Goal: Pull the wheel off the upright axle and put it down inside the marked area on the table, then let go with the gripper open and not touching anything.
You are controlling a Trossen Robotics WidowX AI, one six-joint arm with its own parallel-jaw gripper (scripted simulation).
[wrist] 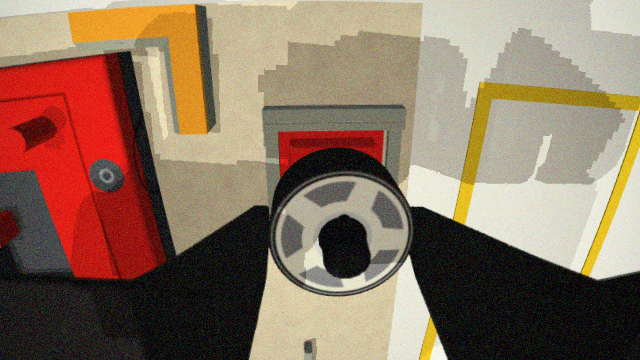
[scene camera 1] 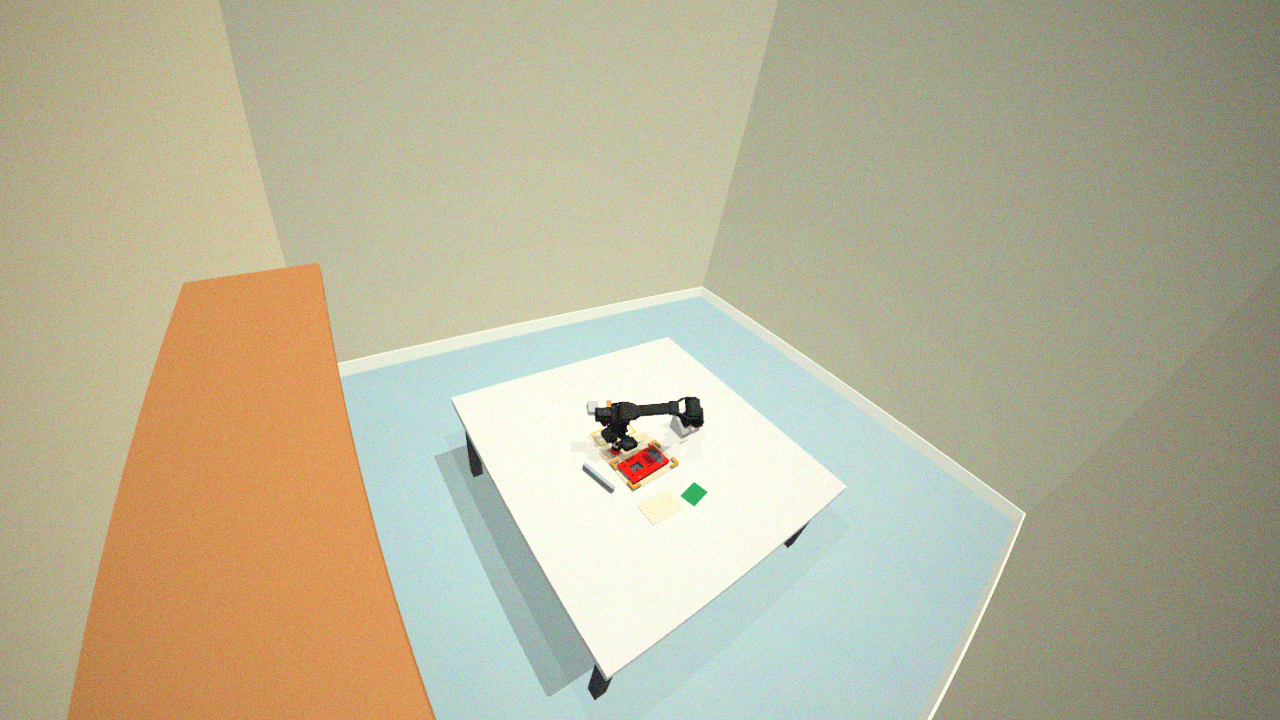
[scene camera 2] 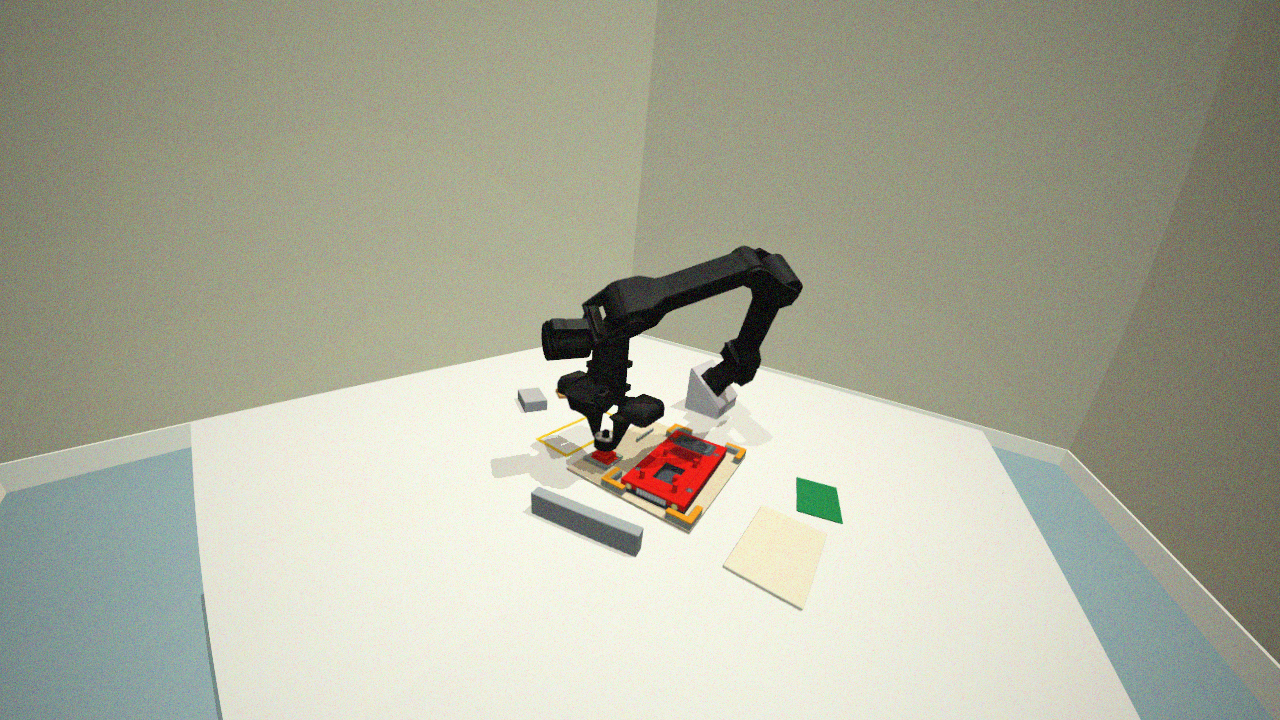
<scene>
I see my gripper (scene camera 2: pixel 605 441), a cream sheet (scene camera 2: pixel 776 553) and a green patch (scene camera 2: pixel 819 500).
The cream sheet also shows in scene camera 1 (scene camera 1: pixel 661 506). My gripper also shows in the wrist view (wrist: pixel 338 220). The wrist view does not show the cream sheet: it is out of frame. The wrist view misses the green patch: it is out of frame.
</scene>
